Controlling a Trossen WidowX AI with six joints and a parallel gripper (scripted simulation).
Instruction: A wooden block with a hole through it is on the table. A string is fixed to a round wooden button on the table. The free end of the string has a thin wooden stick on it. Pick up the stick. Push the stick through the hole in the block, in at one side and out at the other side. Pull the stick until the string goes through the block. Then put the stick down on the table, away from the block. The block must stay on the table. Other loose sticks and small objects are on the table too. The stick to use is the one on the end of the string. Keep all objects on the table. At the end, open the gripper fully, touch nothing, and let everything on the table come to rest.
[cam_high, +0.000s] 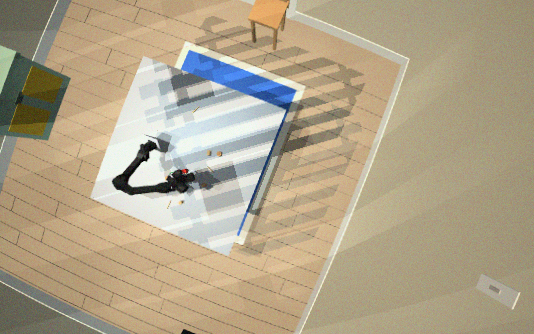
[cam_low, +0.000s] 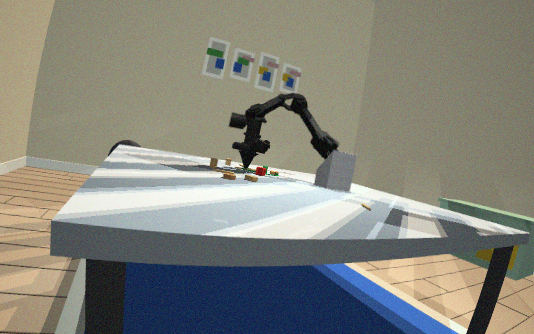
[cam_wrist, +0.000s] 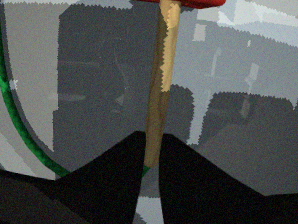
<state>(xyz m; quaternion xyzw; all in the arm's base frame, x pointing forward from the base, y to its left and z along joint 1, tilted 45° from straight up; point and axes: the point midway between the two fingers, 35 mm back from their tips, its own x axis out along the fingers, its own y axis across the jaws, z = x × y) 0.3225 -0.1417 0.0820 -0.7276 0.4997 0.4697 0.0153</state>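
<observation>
The red block is 5 cm behind my gripper tip and 5 cm to the left of it. Also, from my gripper tip: stick 17 cm behind, 56 cm to the left, 1 cm below; round wooden button 16 cm behind, 6 cm to the right, 1 cm below.
</observation>
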